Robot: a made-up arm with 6 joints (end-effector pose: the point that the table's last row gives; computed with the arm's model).
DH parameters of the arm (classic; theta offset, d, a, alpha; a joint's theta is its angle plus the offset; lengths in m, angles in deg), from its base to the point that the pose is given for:
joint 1: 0 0.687 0.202 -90
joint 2: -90 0 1.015 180
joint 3: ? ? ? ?
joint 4: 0 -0.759 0 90
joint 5: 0 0 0 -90
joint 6: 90 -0.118 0 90
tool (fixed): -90 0 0 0
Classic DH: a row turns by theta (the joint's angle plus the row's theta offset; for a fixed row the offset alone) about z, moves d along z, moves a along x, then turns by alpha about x.
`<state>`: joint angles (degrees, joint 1 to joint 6).
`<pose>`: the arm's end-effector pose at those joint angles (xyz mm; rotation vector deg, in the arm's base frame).
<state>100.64 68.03 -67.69 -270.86 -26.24 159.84</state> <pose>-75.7 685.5 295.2 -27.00 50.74 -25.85</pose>
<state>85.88 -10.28 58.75 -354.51 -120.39 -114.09</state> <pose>20.2 145.2 2386.5 55.49 86.79 6.12</pose>
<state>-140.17 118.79 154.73 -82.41 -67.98 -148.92</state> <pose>-1168.8 -1116.0 848.2 -133.02 94.86 -27.51</pose>
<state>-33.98 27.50 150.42 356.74 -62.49 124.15</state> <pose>102.0 -61.6 2199.3 -125.21 -4.05 -82.30</pose>
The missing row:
joint 3: 0 0 0.235 -90
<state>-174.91 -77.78 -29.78 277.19 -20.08 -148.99</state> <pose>380.9 -6.4 1702.1 53.70 -129.46 53.64</pose>
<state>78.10 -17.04 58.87 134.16 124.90 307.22</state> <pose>-86.4 -73.4 2368.9 85.24 107.36 -101.46</pose>
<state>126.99 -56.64 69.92 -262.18 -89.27 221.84</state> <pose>875.8 -968.4 1706.5 167.43 45.58 -3.74</pose>
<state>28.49 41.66 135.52 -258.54 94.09 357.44</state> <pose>485.5 394.7 2179.9 105.27 141.80 -1.53</pose>
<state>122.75 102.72 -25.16 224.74 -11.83 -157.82</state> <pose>-476.4 709.2 -381.6 114.31 -22.20 -101.30</pose>
